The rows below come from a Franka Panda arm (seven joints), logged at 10 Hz.
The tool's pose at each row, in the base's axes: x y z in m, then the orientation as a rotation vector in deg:
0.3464 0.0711 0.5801 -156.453 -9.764 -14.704
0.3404 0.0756 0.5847 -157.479 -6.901 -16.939
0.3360 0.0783 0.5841 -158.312 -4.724 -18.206
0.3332 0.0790 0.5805 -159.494 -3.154 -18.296
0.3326 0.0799 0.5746 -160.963 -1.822 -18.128
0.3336 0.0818 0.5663 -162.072 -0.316 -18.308
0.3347 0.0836 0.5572 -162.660 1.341 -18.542
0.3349 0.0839 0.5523 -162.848 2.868 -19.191
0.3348 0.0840 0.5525 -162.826 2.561 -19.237
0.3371 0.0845 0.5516 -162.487 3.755 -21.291
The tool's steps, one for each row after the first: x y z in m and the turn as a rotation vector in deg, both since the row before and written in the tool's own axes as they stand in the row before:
-0.0046 -0.0068 -0.0033 -1.360 1.819 1.628
-0.0043 -0.0028 0.0007 -1.075 1.066 1.279
-0.0035 0.0003 0.0029 -1.269 0.136 0.978
-0.0019 0.0010 0.0056 -1.520 -0.098 0.808
-0.0009 0.0008 0.0085 -1.223 0.190 0.905
-0.0010 0.0009 0.0092 -0.737 0.282 1.043
-0.0009 0.0011 0.0047 -0.385 0.579 0.946
-0.0001 -0.0002 -0.0002 0.047 0.003 -0.211
0.0020 -0.0002 0.0015 0.012 1.540 0.624

